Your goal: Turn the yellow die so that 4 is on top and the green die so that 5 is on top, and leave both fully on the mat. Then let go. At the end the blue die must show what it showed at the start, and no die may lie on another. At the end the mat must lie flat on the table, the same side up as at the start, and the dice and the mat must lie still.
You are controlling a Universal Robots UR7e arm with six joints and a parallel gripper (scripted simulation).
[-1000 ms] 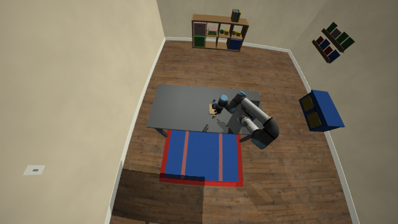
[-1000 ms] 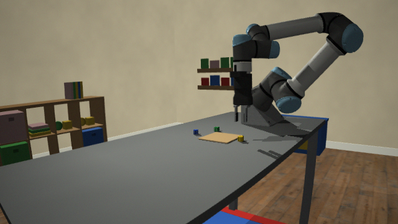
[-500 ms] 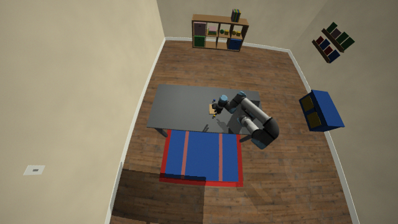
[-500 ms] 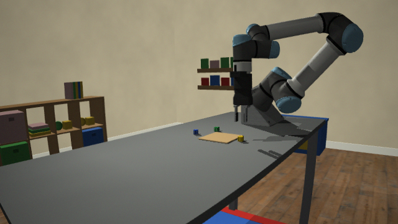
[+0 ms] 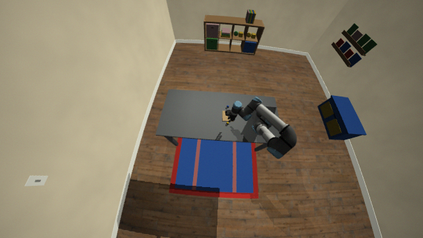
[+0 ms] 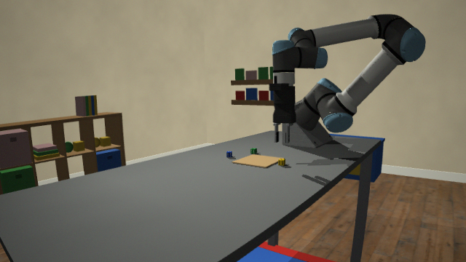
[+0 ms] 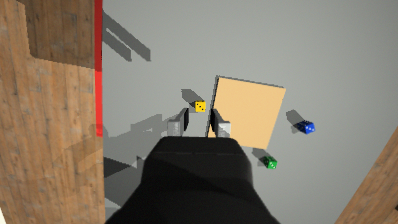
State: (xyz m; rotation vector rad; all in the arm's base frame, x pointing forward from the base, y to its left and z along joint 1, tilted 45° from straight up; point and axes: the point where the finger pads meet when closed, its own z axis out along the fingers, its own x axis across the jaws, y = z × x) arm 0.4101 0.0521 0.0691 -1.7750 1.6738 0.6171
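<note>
The yellow die lies 90 mm below my hand. Also, from my hand: tan mat: 100 mm to the right, 100 mm below, 10 mm behind; then blue die: 230 mm to the right, 90 mm below, 20 mm behind; then green die: 180 mm to the right, 110 mm behind, 90 mm below.
</note>
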